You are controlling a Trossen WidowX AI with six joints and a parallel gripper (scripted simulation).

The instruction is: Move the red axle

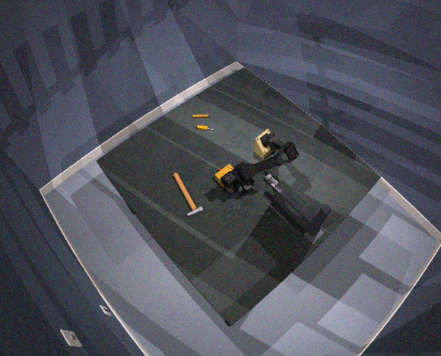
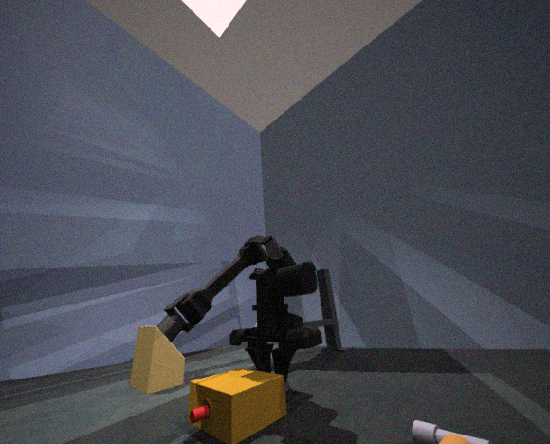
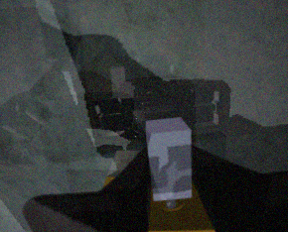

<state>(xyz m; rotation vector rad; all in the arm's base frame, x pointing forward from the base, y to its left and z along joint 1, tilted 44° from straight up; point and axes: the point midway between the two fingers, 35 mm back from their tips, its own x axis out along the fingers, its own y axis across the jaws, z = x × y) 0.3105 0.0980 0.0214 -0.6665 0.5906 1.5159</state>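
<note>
My gripper tip is now 90 mm to the left of the yellow beam and 10 mm below it. The rest, counted from my gripper tip: small grey block 20 mm to the right, 10 mm above.
</note>
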